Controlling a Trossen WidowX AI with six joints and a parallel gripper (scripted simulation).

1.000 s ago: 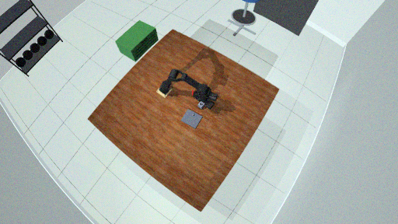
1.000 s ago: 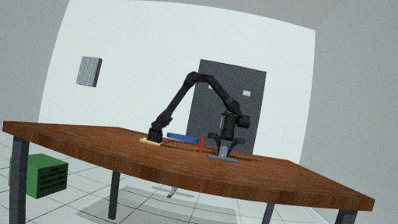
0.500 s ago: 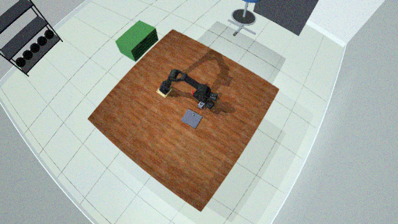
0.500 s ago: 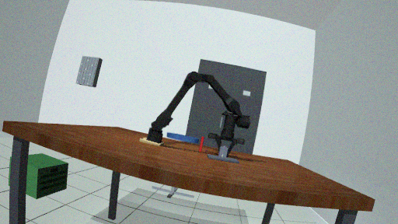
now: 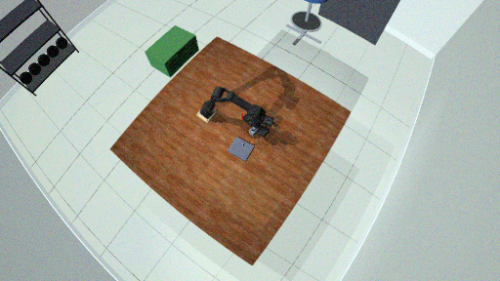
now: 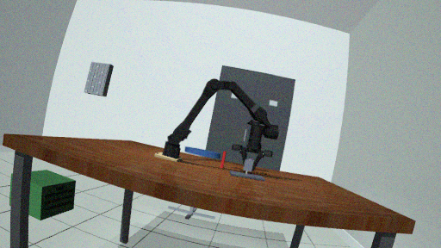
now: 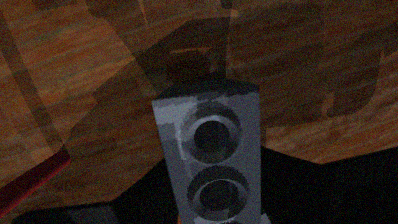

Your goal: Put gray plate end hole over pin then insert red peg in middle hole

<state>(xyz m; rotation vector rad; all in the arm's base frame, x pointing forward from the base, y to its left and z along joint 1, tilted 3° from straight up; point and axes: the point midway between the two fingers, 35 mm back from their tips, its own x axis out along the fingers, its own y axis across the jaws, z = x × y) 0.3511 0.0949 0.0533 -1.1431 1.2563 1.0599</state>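
Right now the gray base is 10 mm behind my gripper tip, 150 mm to the right of it and 10 mm below it. Round my gripper tip: gray plate (30 mm above); then red peg (130 mm behind, 20 mm to the left, 20 mm above).
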